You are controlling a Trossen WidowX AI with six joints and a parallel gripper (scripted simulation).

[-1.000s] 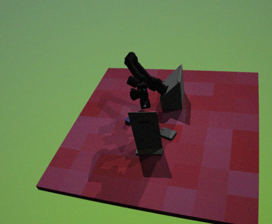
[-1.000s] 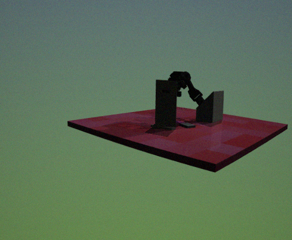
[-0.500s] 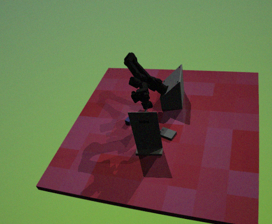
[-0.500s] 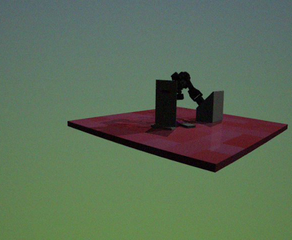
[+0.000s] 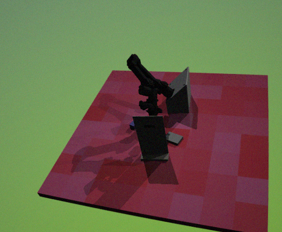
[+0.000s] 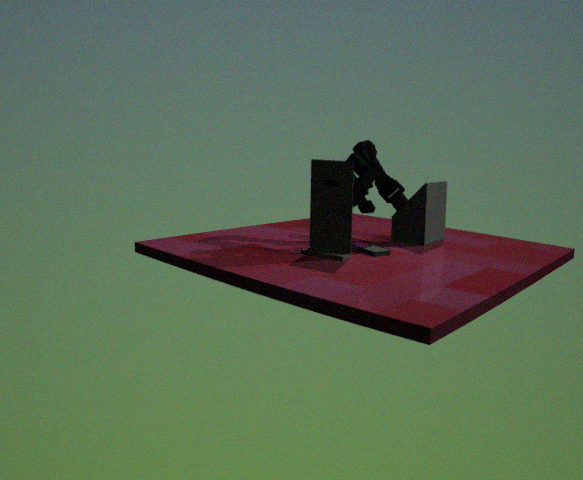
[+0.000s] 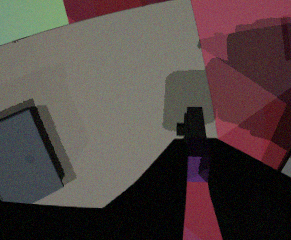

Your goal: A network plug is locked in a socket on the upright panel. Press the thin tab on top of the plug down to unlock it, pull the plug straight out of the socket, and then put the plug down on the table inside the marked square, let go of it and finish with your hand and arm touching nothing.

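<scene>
Now: the purple marked square 150 mm below my gripper tip, 60 mm behind it and 40 mm to the right of it. The rest, counted from my gripper tip: purple network plug: right at my gripper tip; then grey upright panel: 130 mm ahead, 50 mm to the left; then flat grey slab: 140 mm below, 120 mm to the left, 20 mm behind.
</scene>
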